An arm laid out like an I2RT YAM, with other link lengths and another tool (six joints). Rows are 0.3 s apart.
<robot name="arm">
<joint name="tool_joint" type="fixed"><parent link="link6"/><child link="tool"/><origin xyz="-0.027 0.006 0.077" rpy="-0.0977 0 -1.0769"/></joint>
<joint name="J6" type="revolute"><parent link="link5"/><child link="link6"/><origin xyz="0 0.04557 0.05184" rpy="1.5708 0 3.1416"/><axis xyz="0 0 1"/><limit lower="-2.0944" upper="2.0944"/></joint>
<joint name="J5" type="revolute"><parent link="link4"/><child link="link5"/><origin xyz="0.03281 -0.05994 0.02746" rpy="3.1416 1.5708 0"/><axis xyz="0 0 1"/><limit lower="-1.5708" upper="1.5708"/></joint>
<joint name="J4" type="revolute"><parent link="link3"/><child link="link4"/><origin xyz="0.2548 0.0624 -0.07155" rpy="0 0 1.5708"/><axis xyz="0 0 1"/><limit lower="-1.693" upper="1.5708"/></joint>
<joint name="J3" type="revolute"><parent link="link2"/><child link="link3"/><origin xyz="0 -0.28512 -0.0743" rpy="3.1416 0 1.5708"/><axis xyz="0 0 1"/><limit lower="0" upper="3.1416"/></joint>
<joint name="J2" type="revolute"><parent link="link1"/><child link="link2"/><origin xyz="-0.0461 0.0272 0.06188" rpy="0 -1.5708 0"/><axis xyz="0 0 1"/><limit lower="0" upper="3.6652"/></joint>
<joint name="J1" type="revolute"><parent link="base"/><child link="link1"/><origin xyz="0 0 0.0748" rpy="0 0 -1.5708"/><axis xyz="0 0 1"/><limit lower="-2.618" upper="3.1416"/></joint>
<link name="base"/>
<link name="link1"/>
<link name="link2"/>
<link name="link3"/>
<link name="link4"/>
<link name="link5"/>
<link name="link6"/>
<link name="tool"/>
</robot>
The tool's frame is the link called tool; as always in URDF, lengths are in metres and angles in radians.
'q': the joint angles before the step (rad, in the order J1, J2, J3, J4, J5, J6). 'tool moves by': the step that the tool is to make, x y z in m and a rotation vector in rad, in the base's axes. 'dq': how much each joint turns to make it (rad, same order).
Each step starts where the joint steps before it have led.
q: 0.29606, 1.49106, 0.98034, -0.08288, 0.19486, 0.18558
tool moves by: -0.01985, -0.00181, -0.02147, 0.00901, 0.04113, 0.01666
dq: 0.00306, -0.03527, -0.09668, 0.02304, -0.02302, 0.00924
